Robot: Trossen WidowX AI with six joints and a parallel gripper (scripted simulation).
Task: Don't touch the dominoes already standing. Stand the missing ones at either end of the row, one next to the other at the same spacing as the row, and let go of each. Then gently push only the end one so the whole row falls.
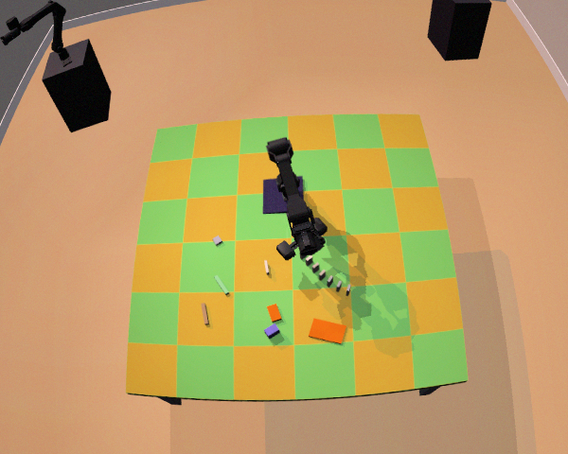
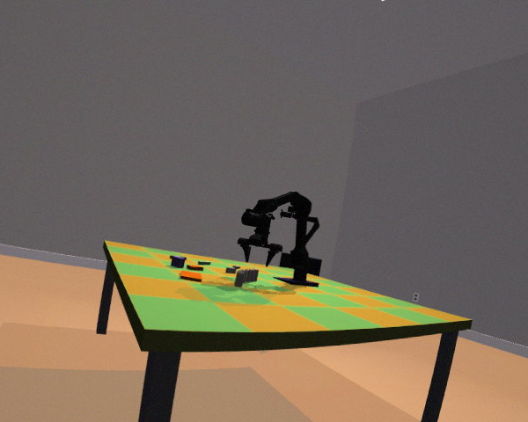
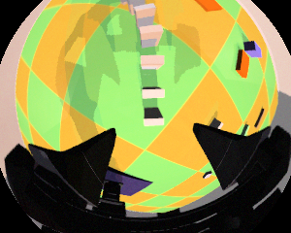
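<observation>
The green bar is 320 mm to the right of my gripper tip, 60 mm below it and 50 mm ahead of it. Also, from my gripper tip: purple block: 270 mm ahead, 170 mm to the right, 50 mm below; then flat orange plate: 310 mm ahead, 60 mm below, 20 mm to the left; then orange block: 200 mm ahead, 150 mm to the right, 60 mm below.
</observation>
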